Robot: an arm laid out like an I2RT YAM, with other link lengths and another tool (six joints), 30 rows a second.
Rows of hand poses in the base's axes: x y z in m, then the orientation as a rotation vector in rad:
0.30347, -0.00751, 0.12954, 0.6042, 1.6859, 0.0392
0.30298, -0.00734, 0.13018, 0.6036, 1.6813, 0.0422
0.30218, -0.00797, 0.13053, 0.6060, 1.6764, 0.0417
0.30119, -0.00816, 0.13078, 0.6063, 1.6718, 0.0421
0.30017, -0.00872, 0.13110, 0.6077, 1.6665, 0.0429
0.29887, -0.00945, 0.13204, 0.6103, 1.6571, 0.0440
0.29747, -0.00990, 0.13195, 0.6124, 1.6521, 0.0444
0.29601, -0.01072, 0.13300, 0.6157, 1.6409, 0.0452
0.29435, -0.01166, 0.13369, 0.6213, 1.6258, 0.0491
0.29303, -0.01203, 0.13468, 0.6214, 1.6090, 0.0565
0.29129, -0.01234, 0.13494, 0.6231, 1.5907, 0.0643
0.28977, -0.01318, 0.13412, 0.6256, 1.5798, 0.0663
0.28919, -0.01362, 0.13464, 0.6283, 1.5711, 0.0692
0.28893, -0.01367, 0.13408, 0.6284, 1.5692, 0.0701
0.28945, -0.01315, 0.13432, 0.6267, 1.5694, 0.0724
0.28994, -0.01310, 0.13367, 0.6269, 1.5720, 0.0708
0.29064, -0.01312, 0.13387, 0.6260, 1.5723, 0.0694
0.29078, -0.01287, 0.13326, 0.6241, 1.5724, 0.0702
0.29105, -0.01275, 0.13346, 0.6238, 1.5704, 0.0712
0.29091, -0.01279, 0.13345, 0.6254, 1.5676, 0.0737
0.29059, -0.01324, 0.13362, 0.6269, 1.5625, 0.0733
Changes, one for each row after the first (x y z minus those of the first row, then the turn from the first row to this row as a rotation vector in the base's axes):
-0.00049, 0.00017, 0.00064, 0.0010, -0.0051, 0.0009
-0.00129, -0.00046, 0.00099, 0.0015, -0.0093, -0.0021
-0.00228, -0.00065, 0.00124, 0.0013, -0.0137, -0.0031
-0.00330, -0.00121, 0.00156, 0.0020, -0.0186, -0.0049
-0.00460, -0.00194, 0.00250, 0.0031, -0.0274, -0.0082
-0.00600, -0.00239, 0.00241, 0.0039, -0.0319, -0.0105
-0.00746, -0.00321, 0.00346, 0.0050, -0.0421, -0.0149
-0.00912, -0.00415, 0.00415, 0.0091, -0.0563, -0.0200
-0.01044, -0.00452, 0.00514, 0.0119, -0.0738, -0.0201
-0.01218, -0.00483, 0.00540, 0.0158, -0.0926, -0.0213
-0.01370, -0.00567, 0.00458, 0.0173, -0.1029, -0.0245
-0.01428, -0.00611, 0.00510, 0.0198, -0.1113, -0.0268
-0.01454, -0.00616, 0.00454, 0.0203, -0.1133, -0.0268
-0.01402, -0.00564, 0.00478, 0.0208, -0.1139, -0.0244
-0.01353, -0.00559, 0.00413, 0.0201, -0.1110, -0.0248
-0.01283, -0.00561, 0.00433, 0.0187, -0.1106, -0.0249
-0.01269, -0.00536, 0.00372, 0.0181, -0.1110, -0.0232
-0.01242, -0.00524, 0.00392, 0.0183, -0.1132, -0.0229
-0.01256, -0.00528, 0.00391, 0.0206, -0.1161, -0.0233
-0.01288, -0.00573, 0.00408, 0.0207, -0.1206, -0.0257

